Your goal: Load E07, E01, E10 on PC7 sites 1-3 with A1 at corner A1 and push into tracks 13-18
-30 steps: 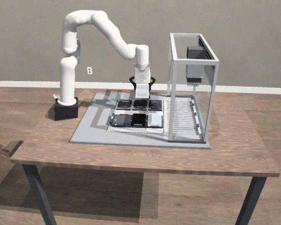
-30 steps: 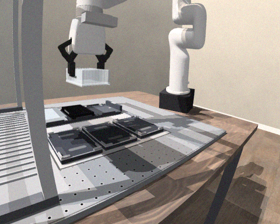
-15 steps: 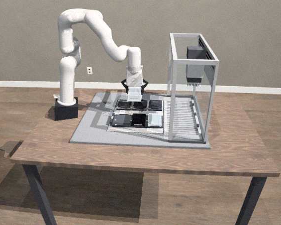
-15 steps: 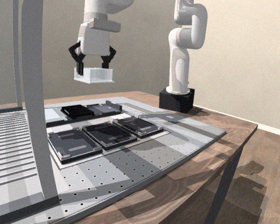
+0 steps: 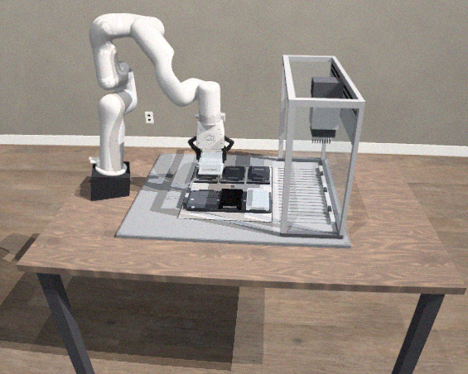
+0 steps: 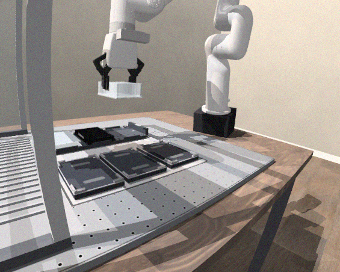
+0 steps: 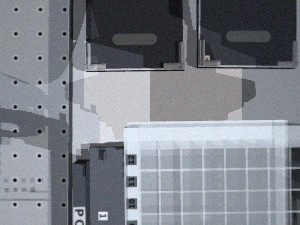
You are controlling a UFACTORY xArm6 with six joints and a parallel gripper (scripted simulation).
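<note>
The dark carrier PC7 lies 6 cm ahead of my hand, 4 cm to the right of it and 15 cm below it. Also, from my hand: deep-well block E07: 1 cm below; black 96-well plate E01: 7 cm ahead, 4 cm to the right, 15 cm below; corner mark: 4 cm ahead, 12 cm to the left, 16 cm below.
</note>
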